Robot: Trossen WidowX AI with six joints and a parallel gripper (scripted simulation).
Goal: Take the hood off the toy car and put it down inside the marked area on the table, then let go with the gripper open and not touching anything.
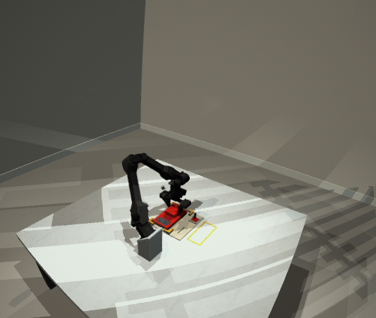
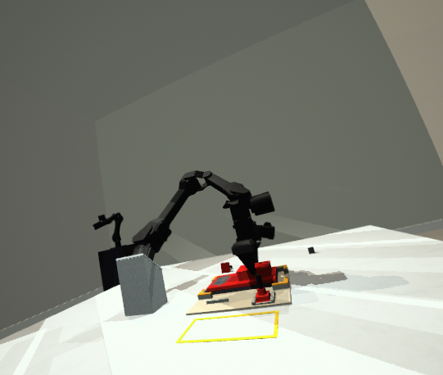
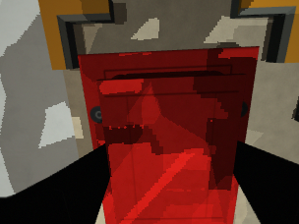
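My gripper tip is 1 cm below the hood. The rest, counted from my gripper tip: tan plate: 3 cm to the right, 3 cm behind, 2 cm below.
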